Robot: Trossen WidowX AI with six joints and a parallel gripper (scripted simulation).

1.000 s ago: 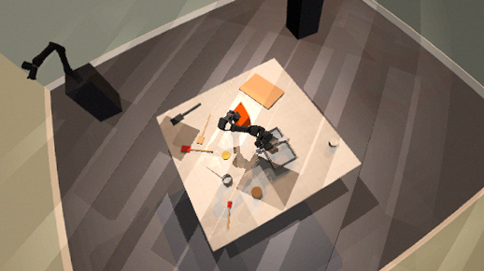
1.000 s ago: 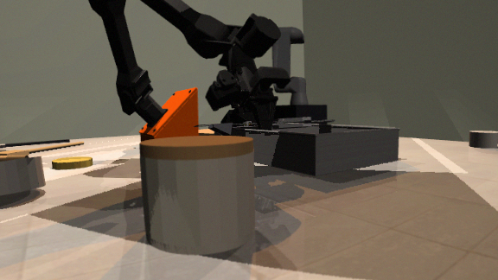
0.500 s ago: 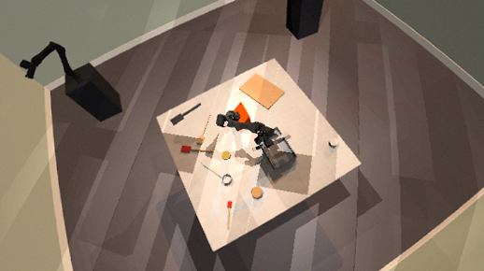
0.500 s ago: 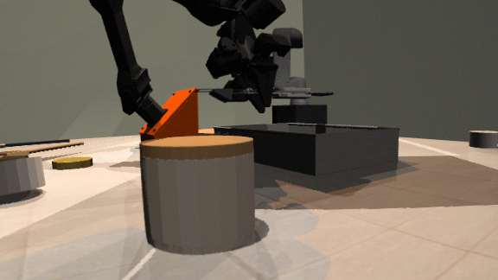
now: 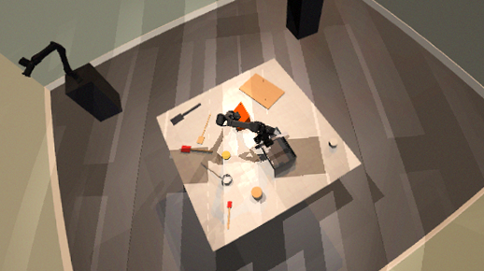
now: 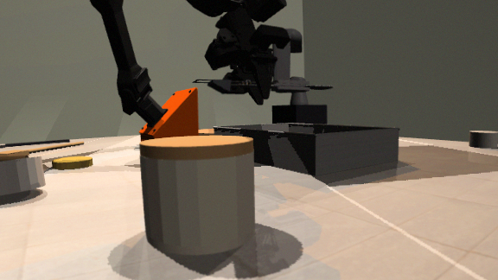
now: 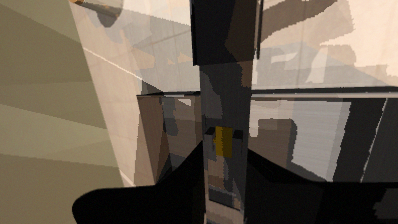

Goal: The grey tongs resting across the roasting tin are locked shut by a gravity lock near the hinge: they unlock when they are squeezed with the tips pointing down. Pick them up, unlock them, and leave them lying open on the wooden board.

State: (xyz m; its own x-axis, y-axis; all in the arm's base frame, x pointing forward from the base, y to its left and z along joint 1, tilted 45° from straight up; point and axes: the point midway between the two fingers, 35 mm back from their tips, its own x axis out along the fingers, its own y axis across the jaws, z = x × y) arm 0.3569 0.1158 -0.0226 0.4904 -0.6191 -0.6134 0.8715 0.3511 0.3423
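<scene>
My gripper tip is 2 cm past the yellow lock piece, 2 cm to the left of it and 3 cm below it. Also, from my gripper tip: cork-topped canister: 27 cm ahead, 23 cm to the right, 7 cm below; roasting tin: 2 cm ahead, 7 cm to the left, 8 cm below; yellow disc: 12 cm behind, 32 cm to the right, 9 cm below.
</scene>
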